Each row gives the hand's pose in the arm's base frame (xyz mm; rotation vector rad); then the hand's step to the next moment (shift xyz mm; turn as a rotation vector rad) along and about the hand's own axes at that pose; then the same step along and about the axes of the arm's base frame.
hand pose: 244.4 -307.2 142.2 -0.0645 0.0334 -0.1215
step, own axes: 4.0 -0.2 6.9 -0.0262 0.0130 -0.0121
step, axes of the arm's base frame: 4.2 -0.3 6.8 -0.0249 0.0153 -0.0122
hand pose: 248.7 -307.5 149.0 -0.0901 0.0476 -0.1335
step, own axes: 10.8 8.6 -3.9 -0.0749 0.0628 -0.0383
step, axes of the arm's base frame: 11.6 6.7 -5.1 -0.0680 0.0688 -0.0408
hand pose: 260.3 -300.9 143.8 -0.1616 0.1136 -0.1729
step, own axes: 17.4 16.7 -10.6 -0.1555 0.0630 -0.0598
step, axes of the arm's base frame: 18.4 11.5 -14.9 -0.1495 0.0803 -0.0540
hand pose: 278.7 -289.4 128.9 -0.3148 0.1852 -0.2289
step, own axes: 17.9 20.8 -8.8 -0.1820 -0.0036 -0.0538
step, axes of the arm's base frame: 19.3 12.3 -17.6 -0.1865 0.0270 -0.0229
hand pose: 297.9 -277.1 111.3 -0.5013 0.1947 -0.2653
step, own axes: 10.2 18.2 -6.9 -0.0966 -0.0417 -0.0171
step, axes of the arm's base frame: 11.6 9.2 -16.2 -0.1042 -0.0141 0.0175
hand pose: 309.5 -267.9 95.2 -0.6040 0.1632 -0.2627
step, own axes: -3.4 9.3 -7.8 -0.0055 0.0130 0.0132
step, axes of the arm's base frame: -3.2 4.1 -11.5 0.0003 0.0190 0.0036
